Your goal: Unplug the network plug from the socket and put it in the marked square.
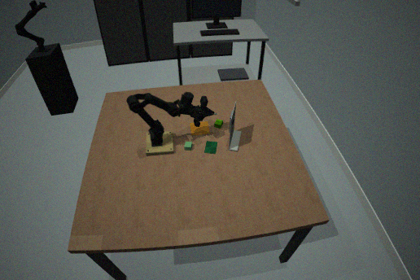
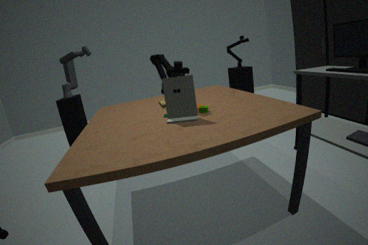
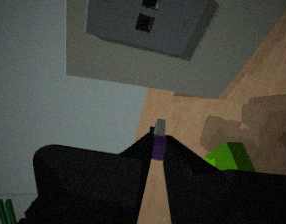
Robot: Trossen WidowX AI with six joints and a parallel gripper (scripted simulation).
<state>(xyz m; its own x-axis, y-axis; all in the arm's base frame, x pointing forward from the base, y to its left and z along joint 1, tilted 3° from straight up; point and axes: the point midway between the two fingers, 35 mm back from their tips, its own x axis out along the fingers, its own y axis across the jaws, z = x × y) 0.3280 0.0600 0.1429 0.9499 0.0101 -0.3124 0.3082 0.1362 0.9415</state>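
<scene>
My gripper tip is now 40 mm short of the bright green cube, 60 mm to the right of it and 150 mm above it. Round my gripper tip: grey upright panel: 100 mm ahead, 100 mm to the right, 50 mm below; then pale green cube: 170 mm behind, 100 mm to the right, 150 mm below; then network plug: 10 mm ahead.
</scene>
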